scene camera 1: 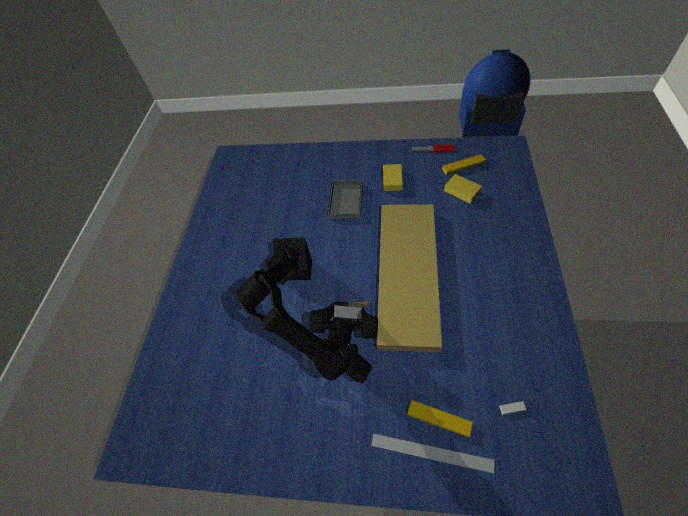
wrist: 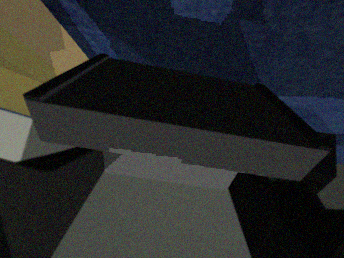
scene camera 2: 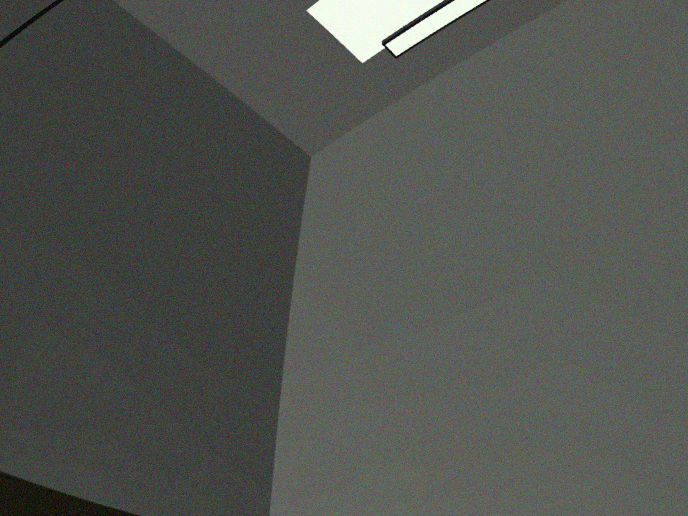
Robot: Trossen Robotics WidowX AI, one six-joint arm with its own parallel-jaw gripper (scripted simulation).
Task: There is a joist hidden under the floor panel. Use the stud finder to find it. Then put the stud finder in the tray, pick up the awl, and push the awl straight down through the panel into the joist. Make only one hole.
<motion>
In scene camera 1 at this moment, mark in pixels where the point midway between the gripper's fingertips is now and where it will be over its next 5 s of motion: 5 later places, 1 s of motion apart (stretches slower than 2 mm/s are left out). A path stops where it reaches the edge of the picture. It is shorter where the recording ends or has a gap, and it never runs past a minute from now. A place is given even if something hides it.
The gripper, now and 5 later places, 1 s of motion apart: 348, 307; 348, 309; 346, 312; 346, 314; 349, 322; 350, 328
</motion>
